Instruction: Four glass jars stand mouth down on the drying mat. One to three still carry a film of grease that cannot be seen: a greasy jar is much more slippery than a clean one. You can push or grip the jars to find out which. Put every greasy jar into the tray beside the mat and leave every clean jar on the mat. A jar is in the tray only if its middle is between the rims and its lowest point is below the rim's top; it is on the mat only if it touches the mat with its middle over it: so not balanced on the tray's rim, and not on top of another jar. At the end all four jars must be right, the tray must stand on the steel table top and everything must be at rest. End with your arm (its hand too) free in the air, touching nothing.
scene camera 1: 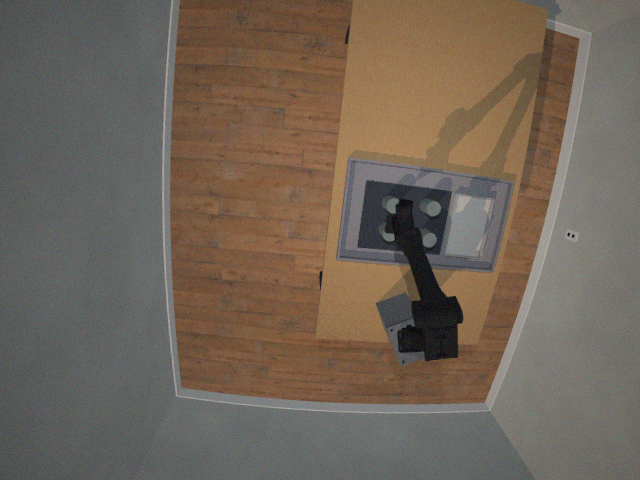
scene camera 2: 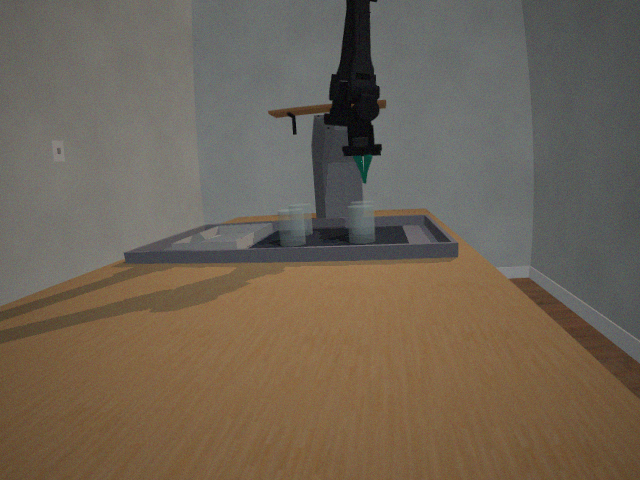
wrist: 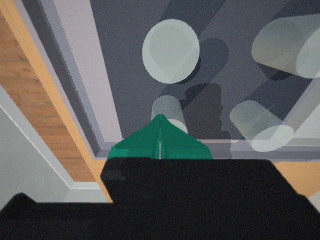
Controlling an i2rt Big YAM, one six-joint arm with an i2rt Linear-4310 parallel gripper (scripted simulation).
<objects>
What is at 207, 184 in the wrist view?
The gripper.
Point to a dark drying mat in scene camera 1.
373, 214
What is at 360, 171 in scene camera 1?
A rimmed steel table top.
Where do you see a dark drying mat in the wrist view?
226, 74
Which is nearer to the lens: the jar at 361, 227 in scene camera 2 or the light tray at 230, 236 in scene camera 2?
The jar.
</objects>
